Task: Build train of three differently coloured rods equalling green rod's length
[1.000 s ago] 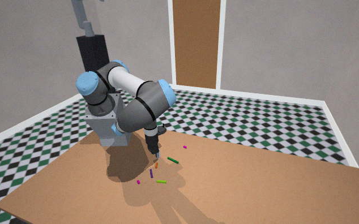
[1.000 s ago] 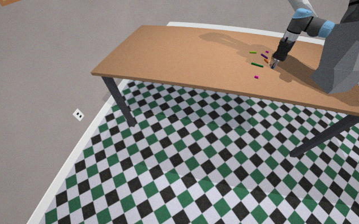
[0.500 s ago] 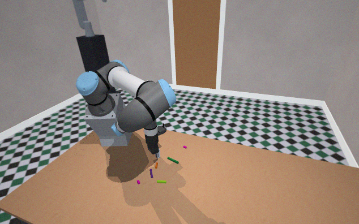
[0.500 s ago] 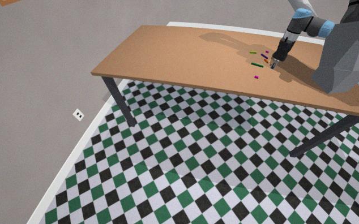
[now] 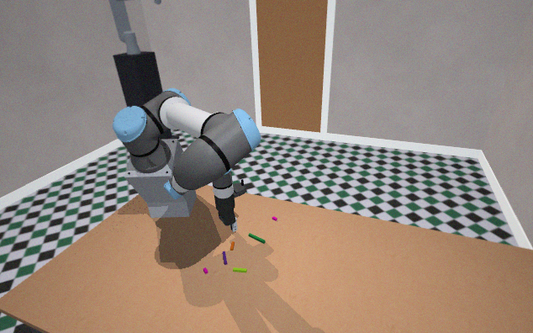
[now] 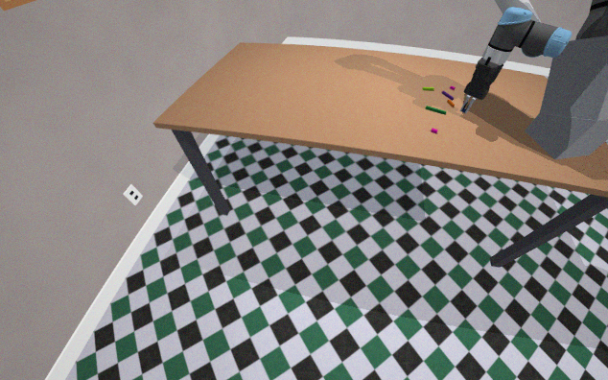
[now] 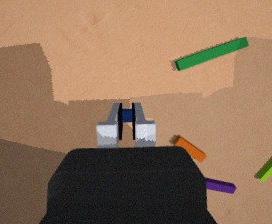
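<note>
Now: the green rod 100 mm ahead of my hand and 30 mm below it. Round my hand: blue rod (10 mm below); then purple rod (140 mm to the right, 40 mm ahead, 30 mm below); then orange rod (70 mm to the right, 30 mm below, 30 mm ahead).
</note>
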